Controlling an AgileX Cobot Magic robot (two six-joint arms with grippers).
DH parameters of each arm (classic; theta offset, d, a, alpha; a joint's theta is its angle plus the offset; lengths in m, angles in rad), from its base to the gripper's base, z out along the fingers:
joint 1: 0 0.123 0 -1.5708
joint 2: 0.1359 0 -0.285 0
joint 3: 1.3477 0 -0.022 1.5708
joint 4: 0 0.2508 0 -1.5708
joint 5: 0 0 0.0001 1.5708
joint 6: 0 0.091 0 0
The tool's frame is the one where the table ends.
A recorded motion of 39 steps. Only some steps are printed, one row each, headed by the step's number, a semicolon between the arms.
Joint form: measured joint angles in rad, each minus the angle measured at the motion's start. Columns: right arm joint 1, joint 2, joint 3, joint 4, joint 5, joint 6; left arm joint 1, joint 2, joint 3, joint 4, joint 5, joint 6.
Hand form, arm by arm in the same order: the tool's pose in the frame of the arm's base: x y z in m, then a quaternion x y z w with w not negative. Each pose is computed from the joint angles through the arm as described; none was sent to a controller.
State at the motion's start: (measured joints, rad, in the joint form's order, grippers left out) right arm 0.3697 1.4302 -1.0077 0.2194 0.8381 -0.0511; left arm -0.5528 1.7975 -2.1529 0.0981 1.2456 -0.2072
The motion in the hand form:
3: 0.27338 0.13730 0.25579 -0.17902 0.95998 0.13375 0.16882; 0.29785 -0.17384 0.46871 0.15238 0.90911 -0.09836 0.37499
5: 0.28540 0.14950 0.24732 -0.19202 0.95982 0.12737 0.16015; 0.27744 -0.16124 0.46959 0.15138 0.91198 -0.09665 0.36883
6: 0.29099 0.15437 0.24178 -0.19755 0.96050 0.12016 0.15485; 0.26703 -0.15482 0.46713 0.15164 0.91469 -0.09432 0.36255
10: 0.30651 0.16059 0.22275 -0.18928 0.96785 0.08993 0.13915; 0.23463 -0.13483 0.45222 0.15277 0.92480 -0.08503 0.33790
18: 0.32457 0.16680 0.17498 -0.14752 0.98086 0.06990 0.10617; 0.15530 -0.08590 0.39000 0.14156 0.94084 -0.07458 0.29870
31: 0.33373 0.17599 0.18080 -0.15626 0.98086 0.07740 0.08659; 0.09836 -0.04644 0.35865 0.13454 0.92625 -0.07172 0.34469
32: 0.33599 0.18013 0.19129 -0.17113 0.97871 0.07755 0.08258; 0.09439 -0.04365 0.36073 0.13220 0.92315 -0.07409 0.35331
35: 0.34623 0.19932 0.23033 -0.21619 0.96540 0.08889 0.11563; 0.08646 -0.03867 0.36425 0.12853 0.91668 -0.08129 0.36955
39: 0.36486 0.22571 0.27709 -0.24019 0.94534 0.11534 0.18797; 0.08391 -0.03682 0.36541 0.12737 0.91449 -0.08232 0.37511
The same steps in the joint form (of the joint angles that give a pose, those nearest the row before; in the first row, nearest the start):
3: 0.0421 0.1053 -0.0789 0.0278 -0.0104 -0.0385; 0.0000 -0.1286 0.1059 0.0000 0.0000 -0.0060
5: 0.0651 0.1738 -0.1266 0.0124 -0.0138 -0.0355; 0.0000 -0.2176 0.2089 0.0000 0.0000 -0.0099
6: 0.0749 0.2072 -0.1469 -0.0049 -0.0150 -0.0282; 0.0000 -0.2641 0.2699 0.0000 0.0000 -0.0111
10: 0.0866 0.2949 -0.1886 -0.0818 -0.0222 0.0426; 0.0000 -0.4083 0.4708 0.0000 0.0000 -0.0153
18: 0.0880 0.4415 -0.2007 -0.1193 -0.0867 0.1454; 0.0000 -0.7746 0.9828 0.0019 -0.0586 -0.0547
31: 0.0926 0.4796 -0.2880 -0.0907 -0.0028 0.1210; 0.0000 -1.0749 1.2460 0.0491 -0.1084 -0.0698
32: 0.0986 0.4796 -0.3341 -0.0907 0.0517 0.1022; 0.0001 -1.0950 1.2461 0.0526 -0.1072 -0.0724
35: 0.1284 0.4796 -0.4909 -0.0907 0.1394 0.0510; 0.0002 -1.1343 1.2473 0.0533 -0.1072 -0.0752
39: 0.1600 0.5173 -0.7171 -0.0836 0.1707 0.0356; -0.0001 -1.1470 1.2473 0.0565 -0.1064 -0.0764

